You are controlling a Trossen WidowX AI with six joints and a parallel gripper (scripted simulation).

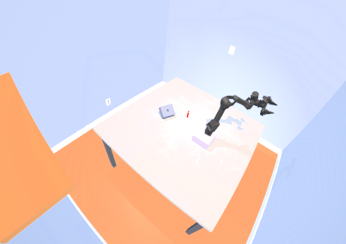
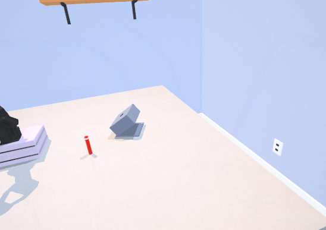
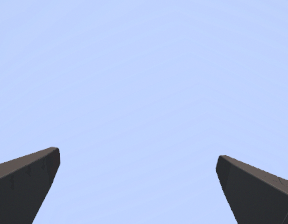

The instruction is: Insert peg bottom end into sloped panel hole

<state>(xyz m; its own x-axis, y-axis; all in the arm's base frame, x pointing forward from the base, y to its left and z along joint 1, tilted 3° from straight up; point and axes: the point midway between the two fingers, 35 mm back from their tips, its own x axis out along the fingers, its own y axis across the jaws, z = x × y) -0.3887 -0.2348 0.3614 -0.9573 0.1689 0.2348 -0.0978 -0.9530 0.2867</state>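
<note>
Now: the red round peg 70 cm ahead of my gripper tip, 7 cm to the left of it and 41 cm below it. From my gripper tip the other things lie so: sloped panel 88 cm ahead, 18 cm to the left, 41 cm below.
</note>
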